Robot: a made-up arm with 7 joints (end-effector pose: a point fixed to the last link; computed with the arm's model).
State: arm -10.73 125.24 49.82 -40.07 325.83 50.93 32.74
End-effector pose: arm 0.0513 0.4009 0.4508 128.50 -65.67 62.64
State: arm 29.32 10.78 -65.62 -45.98 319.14 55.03 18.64
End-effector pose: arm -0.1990 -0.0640 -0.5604 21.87 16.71 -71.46
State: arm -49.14 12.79 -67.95 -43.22 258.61 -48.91 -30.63
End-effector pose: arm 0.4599 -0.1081 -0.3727 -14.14 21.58 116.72
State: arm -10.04 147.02 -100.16 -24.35 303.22 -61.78 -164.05
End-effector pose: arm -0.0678 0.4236 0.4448 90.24 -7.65 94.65
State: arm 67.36 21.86 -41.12 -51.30 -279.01 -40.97 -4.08
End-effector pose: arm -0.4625 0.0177 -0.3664 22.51 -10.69 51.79
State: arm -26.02 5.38 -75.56 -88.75 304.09 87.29 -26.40
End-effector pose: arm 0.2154 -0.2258 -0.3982 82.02 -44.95 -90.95
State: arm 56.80 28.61 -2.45 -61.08 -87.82 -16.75 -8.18
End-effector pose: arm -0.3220 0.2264 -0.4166 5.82 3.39 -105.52
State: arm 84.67 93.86 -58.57 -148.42 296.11 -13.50 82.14
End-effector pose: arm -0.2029 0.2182 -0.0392 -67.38 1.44 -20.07
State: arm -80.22 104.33 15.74 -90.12 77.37 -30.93 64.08
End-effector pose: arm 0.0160 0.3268 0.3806 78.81 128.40 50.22
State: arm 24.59 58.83 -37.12 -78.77 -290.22 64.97 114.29
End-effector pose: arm -0.0140 0.3417 -0.4089 29.44 33.01 115.14
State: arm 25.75 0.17 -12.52 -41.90 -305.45 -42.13 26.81
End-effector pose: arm -0.0854 -0.0283 -0.5966 -4.98 -56.65 79.04
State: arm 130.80 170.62 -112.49 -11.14 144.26 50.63 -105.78
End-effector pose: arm 0.4015 0.4389 -0.1761 -25.93 -136.19 52.39
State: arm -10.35 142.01 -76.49 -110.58 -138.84 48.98 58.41
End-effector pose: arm 0.0604 0.4083 0.1426 -65.66 16.92 151.08
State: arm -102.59 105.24 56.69 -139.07 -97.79 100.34 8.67
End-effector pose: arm -0.1664 0.2367 0.1673 4.97 31.03 -122.75
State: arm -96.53 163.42 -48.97 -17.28 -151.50 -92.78 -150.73
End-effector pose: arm -0.4591 0.3908 0.1451 24.13 -13.49 162.27
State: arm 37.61 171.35 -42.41 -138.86 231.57 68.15 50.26
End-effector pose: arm 0.2214 0.2181 0.1250 -23.19 57.31 144.42
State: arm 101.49 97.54 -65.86 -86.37 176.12 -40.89 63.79
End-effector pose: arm -0.3354 0.3754 0.0970 108.74 -32.50 105.08
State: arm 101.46 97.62 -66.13 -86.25 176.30 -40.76 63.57
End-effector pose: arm -0.3351 0.3758 0.0982 109.04 -32.22 104.72
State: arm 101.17 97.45 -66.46 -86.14 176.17 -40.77 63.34
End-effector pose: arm -0.3363 0.3752 0.0979 108.98 -31.80 104.59
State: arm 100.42 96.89 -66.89 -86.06 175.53 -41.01 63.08
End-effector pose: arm -0.3399 0.3729 0.0951 108.25 -31.15 104.82
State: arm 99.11 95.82 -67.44 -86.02 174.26 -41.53 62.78
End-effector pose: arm -0.3465 0.3685 0.0890 106.68 -30.21 105.51
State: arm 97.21 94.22 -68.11 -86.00 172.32 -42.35 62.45
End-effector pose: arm -0.3560 0.3619 0.0788 104.14 -29.04 106.66
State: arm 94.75 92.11 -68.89 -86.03 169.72 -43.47 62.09
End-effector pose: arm -0.3677 0.3529 0.0639 100.55 -27.67 108.22
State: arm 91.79 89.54 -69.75 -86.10 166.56 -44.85 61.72
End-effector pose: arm -0.3806 0.3417 0.0441 95.87 -26.27 110.13
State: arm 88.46 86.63 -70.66 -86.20 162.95 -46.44 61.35
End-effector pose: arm -0.3934 0.3288 0.0195 90.20 -24.97 112.17
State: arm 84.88 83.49 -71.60 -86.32 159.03 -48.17 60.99
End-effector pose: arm -0.4048 0.3146 -0.0092 83.67 -23.90 114.22
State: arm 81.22 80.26 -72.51 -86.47 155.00 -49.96 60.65
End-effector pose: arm -0.4137 0.2996 -0.0407 76.57 -23.15 116.13
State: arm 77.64 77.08 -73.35 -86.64 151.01 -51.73 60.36
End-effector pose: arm -0.4193 0.2843 -0.0732 69.21 -22.76 117.80
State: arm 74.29 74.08 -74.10 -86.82 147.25 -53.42 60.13
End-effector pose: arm -0.4218 0.2695 -0.1047 62.00 -22.72 119.17
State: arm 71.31 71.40 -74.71 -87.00 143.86 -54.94 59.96
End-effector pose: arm -0.4215 0.2558 -0.1336 55.31 -22.95 120.23
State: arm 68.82 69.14 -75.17 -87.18 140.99 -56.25 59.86
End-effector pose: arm -0.4195 0.2440 -0.1581 49.50 -23.37 121.02
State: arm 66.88 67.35 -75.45 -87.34 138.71 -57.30 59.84
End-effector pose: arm -0.4166 0.2344 -0.1775 44.80 -23.90 121.61
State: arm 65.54 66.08 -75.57 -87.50 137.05 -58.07 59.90
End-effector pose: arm -0.4138 0.2275 -0.1913 41.37 -24.41 122.08
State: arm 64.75 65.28 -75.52 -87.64 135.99 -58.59 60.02
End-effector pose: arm -0.4116 0.2230 -0.1999 39.15 -24.91 122.48
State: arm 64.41 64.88 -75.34 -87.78 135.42 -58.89 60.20
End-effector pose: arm -0.4102 0.2207 -0.2044 37.94 -25.35 122.85
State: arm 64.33 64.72 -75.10 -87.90 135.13 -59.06 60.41
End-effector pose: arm -0.4093 0.2198 -0.2063 37.34 -25.75 123.18
